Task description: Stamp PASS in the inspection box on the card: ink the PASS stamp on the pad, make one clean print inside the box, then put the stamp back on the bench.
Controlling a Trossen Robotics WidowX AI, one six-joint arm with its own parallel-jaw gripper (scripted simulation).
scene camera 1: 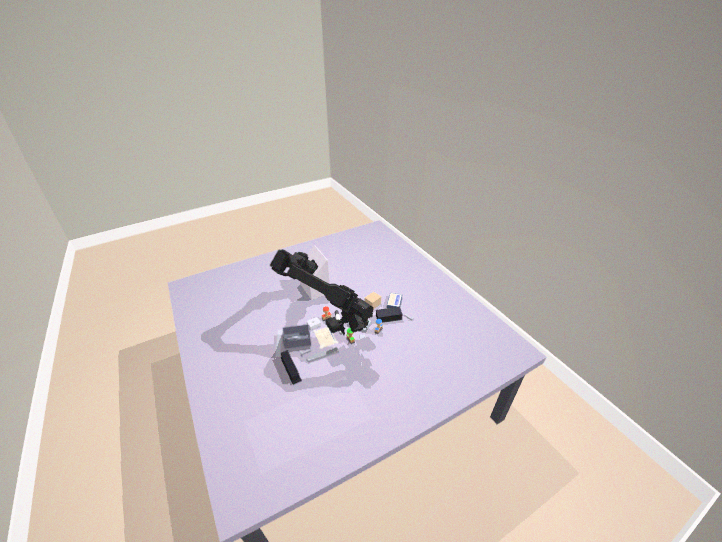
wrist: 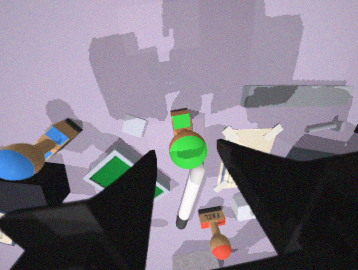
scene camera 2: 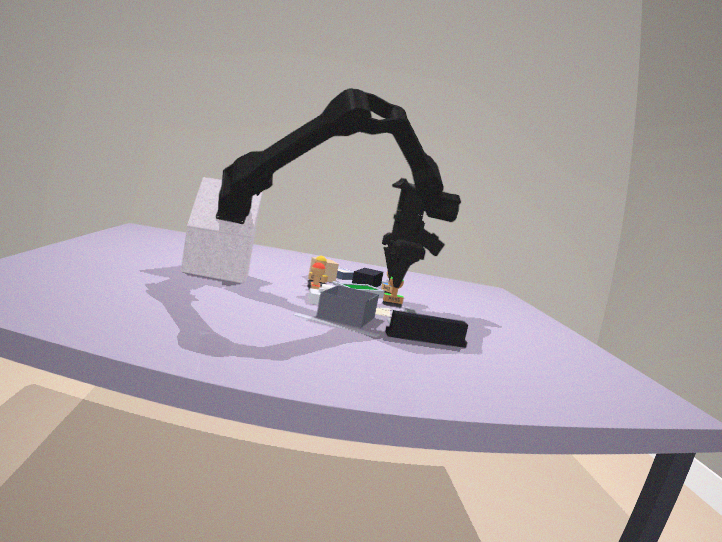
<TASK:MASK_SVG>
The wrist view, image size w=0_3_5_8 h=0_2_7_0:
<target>my gripper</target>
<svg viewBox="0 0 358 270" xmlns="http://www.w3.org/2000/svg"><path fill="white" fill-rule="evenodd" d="M155 150L148 151L121 177L118 177L100 193L88 199L33 208L28 207L2 215L0 217L0 231L24 250L24 253L14 262L10 270L145 270L157 180L157 157ZM217 139L217 151L224 166L278 255L211 270L358 270L358 151L309 161L299 161L268 154L224 139Z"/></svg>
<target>red-knobbed stamp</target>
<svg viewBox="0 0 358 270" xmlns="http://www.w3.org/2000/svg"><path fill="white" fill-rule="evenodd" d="M200 209L198 213L202 229L210 228L213 235L210 240L210 248L213 255L221 260L228 258L231 253L231 245L228 238L221 234L218 227L225 225L226 221L221 207Z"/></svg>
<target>white pen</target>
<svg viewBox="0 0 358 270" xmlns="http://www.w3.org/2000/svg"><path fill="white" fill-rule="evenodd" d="M203 164L190 171L176 220L176 226L180 230L186 227L205 173Z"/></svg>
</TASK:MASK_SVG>
